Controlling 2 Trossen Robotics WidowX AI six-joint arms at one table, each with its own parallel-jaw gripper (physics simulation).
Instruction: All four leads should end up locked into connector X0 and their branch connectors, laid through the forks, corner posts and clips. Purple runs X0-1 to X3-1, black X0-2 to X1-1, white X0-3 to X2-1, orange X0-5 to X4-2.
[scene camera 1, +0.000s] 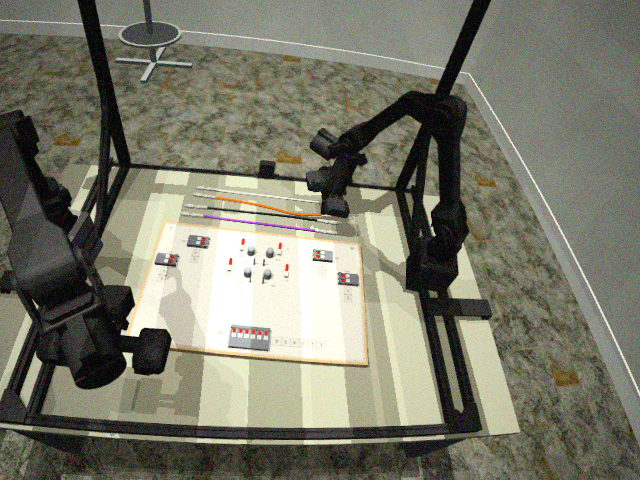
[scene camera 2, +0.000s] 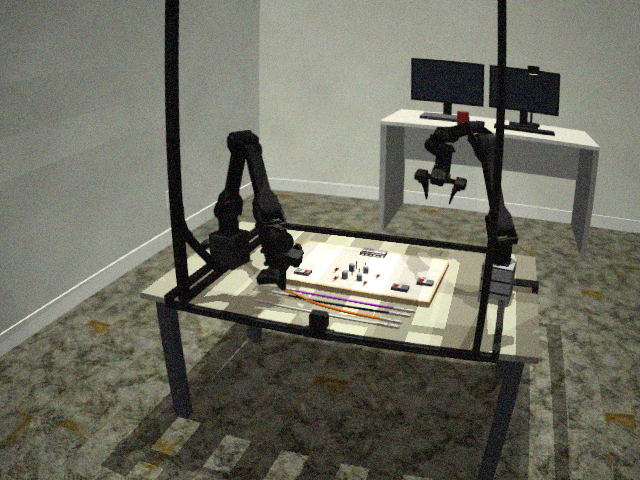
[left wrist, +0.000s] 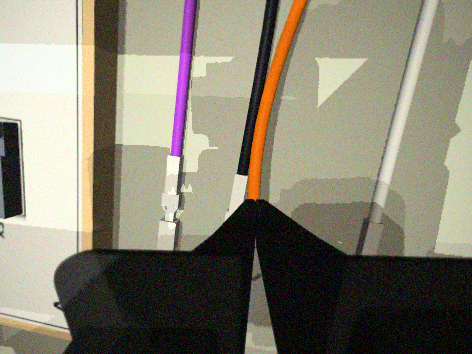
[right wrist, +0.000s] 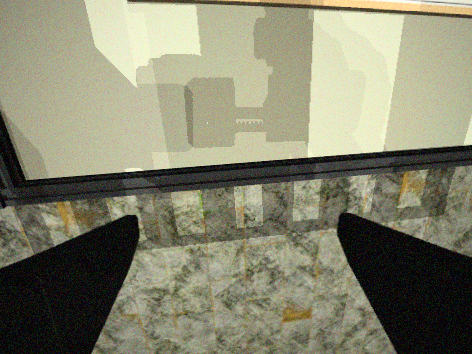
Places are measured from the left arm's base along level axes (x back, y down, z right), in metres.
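Pixels of known places: left gripper, between the fingertips: (scene camera 1: 322, 213) (scene camera 2: 283, 289) (left wrist: 254, 208); right gripper, between the fingertips: (scene camera 2: 438, 201) (right wrist: 239, 224); left arm's base, origin of its link: (scene camera 1: 439, 254) (scene camera 2: 228, 232); right arm's base, origin of its link: (scene camera 1: 59, 224) (scene camera 2: 500, 261).
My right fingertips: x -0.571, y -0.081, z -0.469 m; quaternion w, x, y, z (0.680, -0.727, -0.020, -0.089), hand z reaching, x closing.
Note:
Ahead of a thing's pixels: the offset from my right fingertips to its top centre. "spot": to the spot under its first point.
My left gripper (left wrist: 254, 208) (scene camera 2: 278, 283) is shut on the orange lead (left wrist: 290, 30) (scene camera 1: 258, 204) near its end; the lead bends toward the black lead (left wrist: 260, 75) (scene camera 1: 248, 211). The fingers hide the orange lead's end. The purple lead (left wrist: 183, 85) (scene camera 1: 258, 223) and white lead (left wrist: 406, 100) (scene camera 1: 258, 194) lie straight on the table. All four are behind the board @[dx +0.145, dy +0.174, dz +0.311 m] (scene camera 1: 289, 299). Connector X0 @[spot: dx +0.165, dy +0.164, dz +0.177 m] (scene camera 1: 249, 338) (scene camera 2: 373, 252) and small branch connectors @[dx -0.030, dy +0.164, dz +0.398 m] (scene camera 1: 198, 241) @[dx +0.285, dy +0.164, dz +0.447 m] (scene camera 1: 322, 255) on the board hold no leads. My right gripper (right wrist: 239, 224) (scene camera 2: 439, 200) is open and empty, high up.
Grey corner posts @[dx +0.163, dy +0.146, dz +0.348 m] (scene camera 1: 267, 274), red-tipped clips @[spot: dx +0.205, dy +0.164, dz +0.373 m] (scene camera 1: 286, 270) and thin dark forks stand mid-board. A black frame rail (scene camera 1: 242, 432) edges the table, with uprights at its corners. A small black block @[spot: dx +0.068, dy +0.149, dz +0.702 m] (scene camera 1: 266, 168) (scene camera 2: 318, 320) sits on the rail beyond the leads.

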